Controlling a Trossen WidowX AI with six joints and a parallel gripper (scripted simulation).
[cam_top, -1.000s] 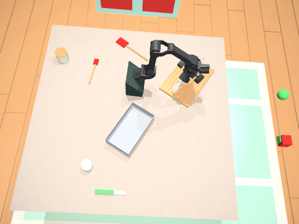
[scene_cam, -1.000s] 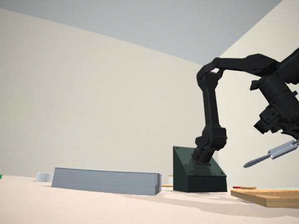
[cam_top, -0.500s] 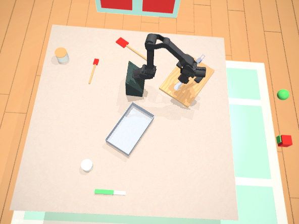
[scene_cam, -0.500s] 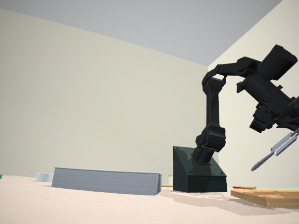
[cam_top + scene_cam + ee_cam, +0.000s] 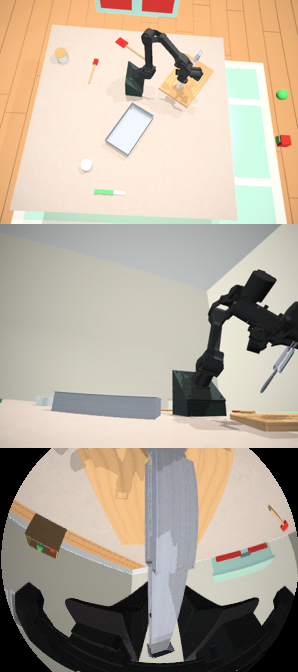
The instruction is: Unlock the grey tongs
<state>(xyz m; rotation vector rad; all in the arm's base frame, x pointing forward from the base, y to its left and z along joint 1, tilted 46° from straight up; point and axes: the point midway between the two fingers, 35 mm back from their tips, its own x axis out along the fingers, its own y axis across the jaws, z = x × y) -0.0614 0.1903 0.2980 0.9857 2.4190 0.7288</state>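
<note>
Right now my gripper tip is 160 mm above the wooden board. The rest, counted from my gripper tip: roasting tin: 420 mm ahead, 350 mm to the right, 140 mm below; then lidded jar: 50 mm behind, 890 mm to the right, 130 mm below; then white disc: 680 mm ahead, 580 mm to the right, 150 mm below.
</note>
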